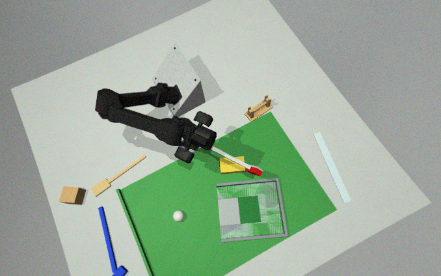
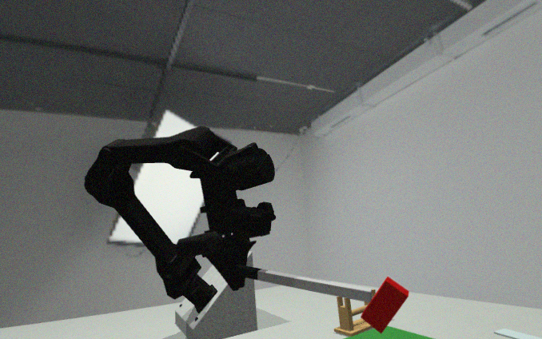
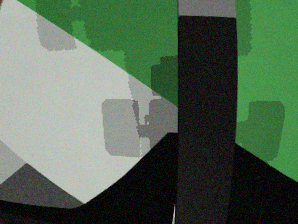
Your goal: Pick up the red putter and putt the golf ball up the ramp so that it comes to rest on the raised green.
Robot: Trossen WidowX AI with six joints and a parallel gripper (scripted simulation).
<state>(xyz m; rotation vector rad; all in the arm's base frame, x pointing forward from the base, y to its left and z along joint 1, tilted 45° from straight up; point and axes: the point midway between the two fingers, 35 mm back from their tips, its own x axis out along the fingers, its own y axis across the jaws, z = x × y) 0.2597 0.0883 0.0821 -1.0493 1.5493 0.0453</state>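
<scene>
The red putter is 9 cm ahead of my gripper tip, 7 cm to the left of it and 1 cm above it. Round my gripper tip: yellow block: 10 cm ahead, 9 cm to the left, 12 cm below; then white golf ball: 20 cm ahead, 19 cm to the right, 12 cm below; then wooden stand: 8 cm behind, 30 cm to the left, 10 cm below.
</scene>
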